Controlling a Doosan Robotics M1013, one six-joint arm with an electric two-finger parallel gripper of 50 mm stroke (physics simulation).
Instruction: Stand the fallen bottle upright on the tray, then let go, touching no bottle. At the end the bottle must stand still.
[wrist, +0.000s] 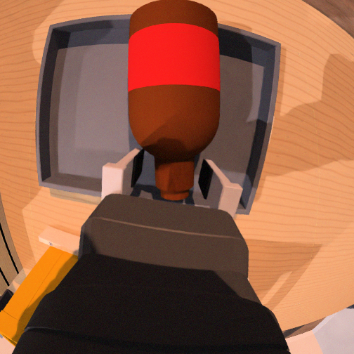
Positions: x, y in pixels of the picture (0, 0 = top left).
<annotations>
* gripper: 171, 165
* brown bottle: 173, 60
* pale bar: 65, 241
</annotations>
